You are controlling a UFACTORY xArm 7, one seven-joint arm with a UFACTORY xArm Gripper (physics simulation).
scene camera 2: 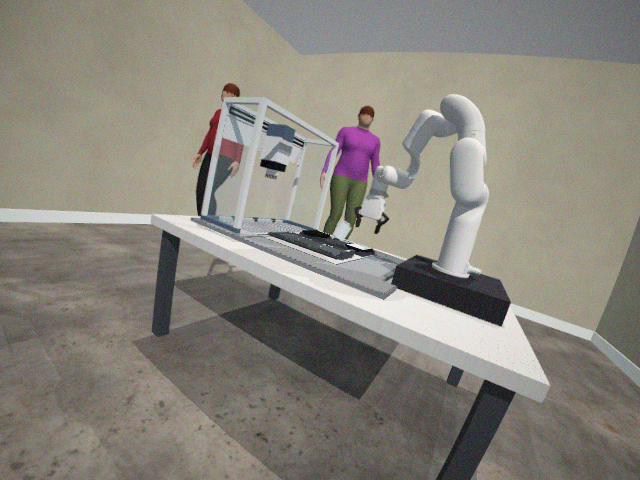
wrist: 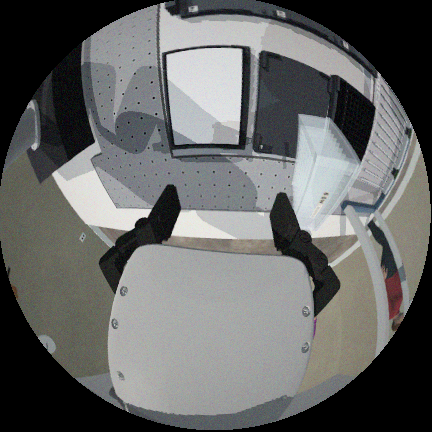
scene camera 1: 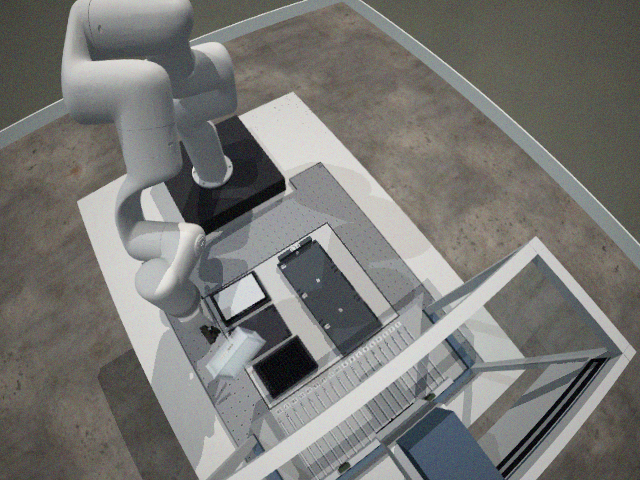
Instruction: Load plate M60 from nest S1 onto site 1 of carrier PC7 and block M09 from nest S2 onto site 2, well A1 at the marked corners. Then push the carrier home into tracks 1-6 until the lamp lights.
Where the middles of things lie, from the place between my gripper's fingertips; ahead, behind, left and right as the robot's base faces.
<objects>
I see the clear well plate (scene camera 1: 242, 345) 11 cm ahead of my hand and 3 cm below it. Also, from my hand: long dark carrier (scene camera 1: 346, 318) 28 cm to the left, 13 cm ahead, 8 cm below.
</objects>
